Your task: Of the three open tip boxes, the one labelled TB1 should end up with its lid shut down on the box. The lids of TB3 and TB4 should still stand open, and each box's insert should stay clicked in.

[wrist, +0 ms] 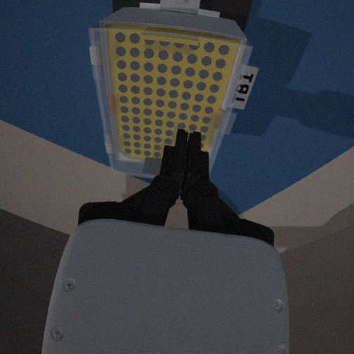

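Observation:
The TB1 tip box point(116, 163) is in the upper middle of the wrist view, with a yellow, hole-dotted insert point(167, 86) inside its walls. The insert looks level, with orange tabs at both sides. A clear lid point(100, 100) shows as a see-through outline around the insert and appears to lie over the box; whether it is fully down I cannot tell. The white label point(245, 87) is at the right side, its characters looking mirrored. My gripper point(185, 144) is shut and empty, its tips over the box's lower right end, hiding part of it. TB3 and TB4 are not recognisable here.
The box is on a blue surface point(45, 75), with a pale surface point(40, 170) beyond its edge. White and dark parts point(181, 6) show behind the box at the top edge. Dark shadows fall on the blue at the right.

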